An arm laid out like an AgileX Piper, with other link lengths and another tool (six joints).
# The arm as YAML. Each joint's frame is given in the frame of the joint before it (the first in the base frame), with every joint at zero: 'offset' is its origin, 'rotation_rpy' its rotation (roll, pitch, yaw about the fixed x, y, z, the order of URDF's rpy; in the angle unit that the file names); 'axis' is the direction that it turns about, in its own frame. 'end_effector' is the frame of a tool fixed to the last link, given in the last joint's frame.
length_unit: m
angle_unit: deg
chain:
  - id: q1
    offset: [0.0, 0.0, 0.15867]
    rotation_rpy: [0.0, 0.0, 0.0]
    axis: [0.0, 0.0, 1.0]
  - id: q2
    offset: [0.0, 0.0, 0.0]
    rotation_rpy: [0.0, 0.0, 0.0]
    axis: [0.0, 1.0, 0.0]
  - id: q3
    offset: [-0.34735, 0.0, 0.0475]
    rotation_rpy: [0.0, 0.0, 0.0]
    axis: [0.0, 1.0, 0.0]
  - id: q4
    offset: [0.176, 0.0, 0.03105]
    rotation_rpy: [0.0, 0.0, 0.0]
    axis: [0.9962, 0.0, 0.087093]
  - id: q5
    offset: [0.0, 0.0, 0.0]
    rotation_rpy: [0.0, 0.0, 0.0]
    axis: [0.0, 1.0, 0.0]
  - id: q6
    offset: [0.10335, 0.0, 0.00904]
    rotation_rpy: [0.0, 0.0, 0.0]
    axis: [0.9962, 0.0, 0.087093]
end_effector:
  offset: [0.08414, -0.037, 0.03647]
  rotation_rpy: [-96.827, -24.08, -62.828]
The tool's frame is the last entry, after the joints.
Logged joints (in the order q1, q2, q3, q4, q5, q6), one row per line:
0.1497, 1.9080, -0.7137, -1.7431, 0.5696, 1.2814
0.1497, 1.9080, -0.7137, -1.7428, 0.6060, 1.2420
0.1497, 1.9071, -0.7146, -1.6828, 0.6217, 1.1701
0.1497, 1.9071, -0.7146, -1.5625, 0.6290, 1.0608
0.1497, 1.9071, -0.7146, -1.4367, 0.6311, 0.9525
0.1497, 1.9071, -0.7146, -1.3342, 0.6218, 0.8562
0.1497, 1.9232, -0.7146, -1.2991, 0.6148, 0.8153
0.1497, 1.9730, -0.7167, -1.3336, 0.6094, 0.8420
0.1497, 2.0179, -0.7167, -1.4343, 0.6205, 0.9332
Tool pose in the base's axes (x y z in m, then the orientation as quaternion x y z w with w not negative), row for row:
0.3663, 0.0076, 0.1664, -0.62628, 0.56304, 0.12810, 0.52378
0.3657, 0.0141, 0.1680, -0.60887, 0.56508, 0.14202, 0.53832
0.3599, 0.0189, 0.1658, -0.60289, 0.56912, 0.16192, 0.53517
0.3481, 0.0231, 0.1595, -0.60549, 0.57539, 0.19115, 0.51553
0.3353, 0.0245, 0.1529, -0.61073, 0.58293, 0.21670, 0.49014
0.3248, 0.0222, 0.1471, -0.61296, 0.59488, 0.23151, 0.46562
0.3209, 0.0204, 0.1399, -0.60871, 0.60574, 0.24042, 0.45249
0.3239, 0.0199, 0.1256, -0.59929, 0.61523, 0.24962, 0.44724
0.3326, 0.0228, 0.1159, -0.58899, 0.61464, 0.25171, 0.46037
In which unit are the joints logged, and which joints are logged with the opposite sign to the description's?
The joints are logged in radians. Opposite sign: q1, q4, q6.
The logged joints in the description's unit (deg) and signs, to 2 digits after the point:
-8.58, 109.32, -40.89, 99.87, 32.64, -73.42
-8.58, 109.32, -40.89, 99.86, 34.72, -71.16
-8.58, 109.27, -40.94, 96.42, 35.62, -67.04
-8.58, 109.27, -40.94, 89.52, 36.04, -60.78
-8.58, 109.27, -40.94, 82.32, 36.16, -54.57
-8.58, 109.27, -40.94, 76.44, 35.63, -49.06
-8.58, 110.19, -40.94, 74.43, 35.23, -46.71
-8.58, 113.04, -41.06, 76.41, 34.92, -48.24
-8.58, 115.62, -41.06, 82.18, 35.55, -53.47

